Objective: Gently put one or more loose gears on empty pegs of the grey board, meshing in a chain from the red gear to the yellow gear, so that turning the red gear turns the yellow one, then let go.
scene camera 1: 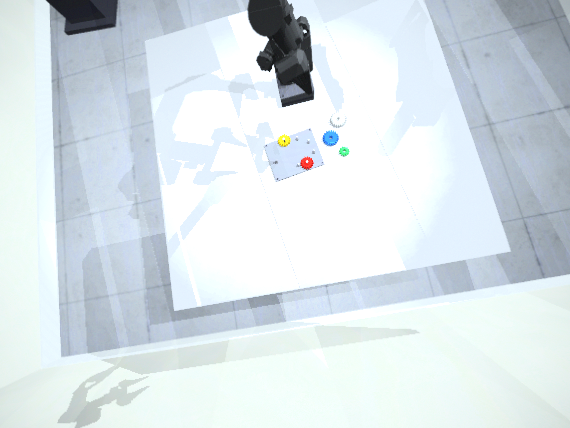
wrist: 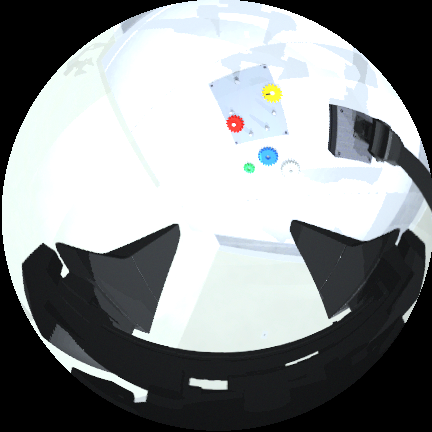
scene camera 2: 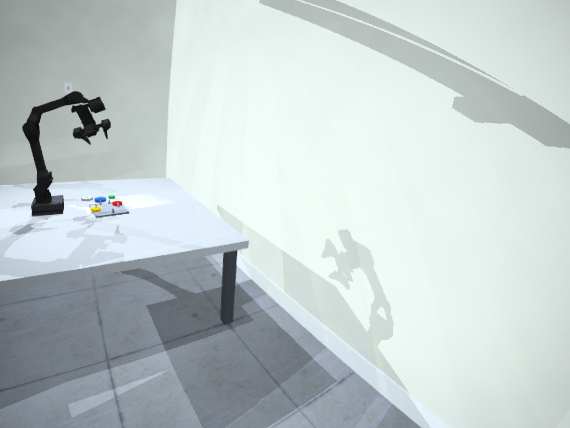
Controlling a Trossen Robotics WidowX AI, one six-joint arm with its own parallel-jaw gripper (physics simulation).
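Seen in the pictures: gripper, between the fingertips: (scene camera 1: 311,82) (wrist: 236,227) (scene camera 2: 99,141); arm's base, origin of its link: (wrist: 363,129) (scene camera 2: 43,201).
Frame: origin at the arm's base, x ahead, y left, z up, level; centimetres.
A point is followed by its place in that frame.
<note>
The grey board (scene camera 1: 289,170) {z -4.8, x 38.3, y -1.6 cm} (scene camera 2: 119,213) {z -5.0, x 37.4, y -8.6 cm} (wrist: 245,97) {z -4.8, x 32.4, y -1.9 cm} lies on the table. The red gear (scene camera 1: 307,163) {z -3.0, x 36.6, y 5.9 cm} (scene camera 2: 117,203) (wrist: 235,124) {z -3.1, x 35.5, y 5.9 cm} and the yellow gear (scene camera 1: 284,140) {z -2.9, x 25.9, y -2.9 cm} (scene camera 2: 96,209) {z -3.4, x 26.0, y -5.5 cm} (wrist: 272,93) {z -2.6, x 25.2, y -3.0 cm} sit on it, apart, with several bare pegs around them. The blue gear (scene camera 1: 330,138) {z -3.8, x 27.0, y 15.8 cm} (scene camera 2: 100,199) {z -3.9, x 26.3, y 13.8 cm} (wrist: 268,156) {z -4.8, x 25.4, y 16.2 cm}, the small green gear (scene camera 1: 344,151) {z -3.8, x 33.0, y 21.0 cm} (scene camera 2: 111,197) {z -4.5, x 32.1, y 19.5 cm} (wrist: 249,168) {z -5.5, x 32.0, y 21.7 cm} and the white gear (scene camera 1: 338,119) {z -3.9, x 19.0, y 19.7 cm} (scene camera 2: 87,199) {z -4.7, x 18.8, y 17.3 cm} (wrist: 290,168) {z -3.9, x 18.2, y 19.0 cm} lie loose on the table beside the board. My gripper (scene camera 2: 98,141) {z 29.8, x 27.8, y 7.4 cm} (wrist: 236,227) {z 29.8, x 27.8, y 7.4 cm} is open and empty, high above the table. In scene camera 1 its fingertips cannot be made out.
The arm's base (scene camera 1: 298,96) {z -1.0, x 8.3, y 3.9 cm} (scene camera 2: 48,205) {z -0.7, x 3.2, y -4.3 cm} (wrist: 350,134) {z 0.1, x 4.0, y 2.9 cm} stands on the table (scene camera 1: 330,225) {z -5.6, x 61.9, y 13.5 cm} (scene camera 2: 165,225) {z -5.6, x 59.1, y -27.6 cm}, close to the board's yellow-gear side and the white gear. A pale wall (scene camera 1: 300,380) (scene camera 2: 425,225) rises beyond the table's edge. Shadows of the arm fall across table and wall.
</note>
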